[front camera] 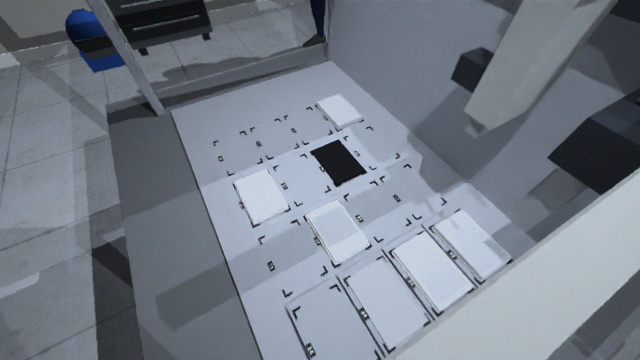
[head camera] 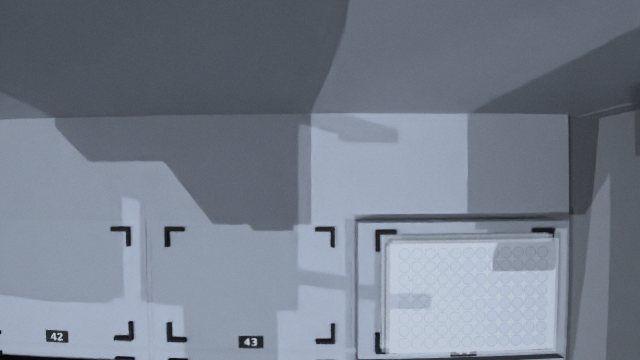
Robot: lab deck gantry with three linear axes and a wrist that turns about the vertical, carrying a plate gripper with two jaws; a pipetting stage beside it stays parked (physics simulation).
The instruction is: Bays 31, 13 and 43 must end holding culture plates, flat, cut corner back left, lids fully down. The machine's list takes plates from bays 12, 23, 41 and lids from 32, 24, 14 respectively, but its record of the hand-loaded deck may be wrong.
Scene:
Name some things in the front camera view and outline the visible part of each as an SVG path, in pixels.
My gripper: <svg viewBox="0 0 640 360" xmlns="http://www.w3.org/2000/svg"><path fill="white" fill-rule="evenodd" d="M640 88L589 116L547 157L558 167L507 211L505 215L521 230L527 232L588 188L602 195L640 168L640 102L637 101L640 98Z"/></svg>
A black lid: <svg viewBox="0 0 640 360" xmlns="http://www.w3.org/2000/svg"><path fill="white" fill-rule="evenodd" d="M339 139L312 150L312 154L336 186L366 172Z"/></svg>

